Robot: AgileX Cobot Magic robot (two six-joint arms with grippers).
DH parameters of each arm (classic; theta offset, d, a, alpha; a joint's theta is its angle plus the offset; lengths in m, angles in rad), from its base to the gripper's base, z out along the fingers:
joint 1: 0 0.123 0 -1.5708
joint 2: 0.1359 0 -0.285 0
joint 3: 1.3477 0 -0.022 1.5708
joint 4: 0 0.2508 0 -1.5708
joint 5: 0 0 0.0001 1.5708
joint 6: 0 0.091 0 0
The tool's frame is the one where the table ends.
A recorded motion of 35 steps. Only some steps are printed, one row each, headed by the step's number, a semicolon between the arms.
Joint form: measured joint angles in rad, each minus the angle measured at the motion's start. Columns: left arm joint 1, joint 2, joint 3, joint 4, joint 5, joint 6; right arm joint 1, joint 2, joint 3, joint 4, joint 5, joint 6.
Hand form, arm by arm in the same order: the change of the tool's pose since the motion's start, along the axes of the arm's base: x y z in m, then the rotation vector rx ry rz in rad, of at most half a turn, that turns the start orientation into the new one. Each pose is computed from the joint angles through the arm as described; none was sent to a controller.
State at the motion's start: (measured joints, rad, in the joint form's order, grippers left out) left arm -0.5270 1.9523 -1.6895 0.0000 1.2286 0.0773; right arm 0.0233 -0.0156 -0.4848 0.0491 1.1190 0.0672
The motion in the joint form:
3: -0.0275 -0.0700 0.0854 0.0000 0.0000 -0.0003; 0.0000 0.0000 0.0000 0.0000 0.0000 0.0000
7: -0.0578 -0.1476 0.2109 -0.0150 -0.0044 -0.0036; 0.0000 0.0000 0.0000 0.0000 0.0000 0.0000
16: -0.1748 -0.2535 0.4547 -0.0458 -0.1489 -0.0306; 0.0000 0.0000 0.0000 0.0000 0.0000 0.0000
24: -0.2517 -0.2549 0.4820 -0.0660 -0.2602 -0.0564; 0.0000 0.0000 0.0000 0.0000 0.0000 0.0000
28: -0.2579 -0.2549 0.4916 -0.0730 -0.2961 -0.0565; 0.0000 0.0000 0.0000 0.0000 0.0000 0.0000
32: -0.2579 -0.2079 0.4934 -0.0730 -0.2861 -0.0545; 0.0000 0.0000 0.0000 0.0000 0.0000 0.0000
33: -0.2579 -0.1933 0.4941 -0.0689 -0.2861 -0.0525; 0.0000 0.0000 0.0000 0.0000 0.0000 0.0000
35: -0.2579 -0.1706 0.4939 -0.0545 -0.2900 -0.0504; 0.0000 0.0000 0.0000 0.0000 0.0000 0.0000
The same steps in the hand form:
3: -0.0223 0.0006 0.0052 0.0079 0.0132 -0.0272; 0.0000 0.0000 0.0000 0.0000 0.0000 0.0000
7: -0.0508 0.0039 0.0015 0.0182 0.0581 -0.0511; 0.0000 0.0000 0.0000 0.0000 0.0000 0.0000
16: -0.1050 -0.0087 -0.0228 -0.0082 0.0705 -0.1287; 0.0000 0.0000 0.0000 0.0000 0.0000 0.0000
24: -0.1192 -0.0317 -0.0277 -0.0753 0.0178 -0.1693; 0.0000 0.0000 0.0000 0.0000 0.0000 0.0000
28: -0.1198 -0.0345 -0.0294 -0.0963 0.0013 -0.1711; 0.0000 0.0000 0.0000 0.0000 0.0000 0.0000
32: -0.1174 -0.0369 -0.0458 -0.0584 0.0462 -0.1716; 0.0000 0.0000 0.0000 0.0000 0.0000 0.0000
33: -0.1164 -0.0375 -0.0509 -0.0455 0.0554 -0.1748; 0.0000 0.0000 0.0000 0.0000 0.0000 0.0000
35: -0.1141 -0.0383 -0.0585 -0.0233 0.0614 -0.1827; 0.0000 0.0000 0.0000 0.0000 0.0000 0.0000

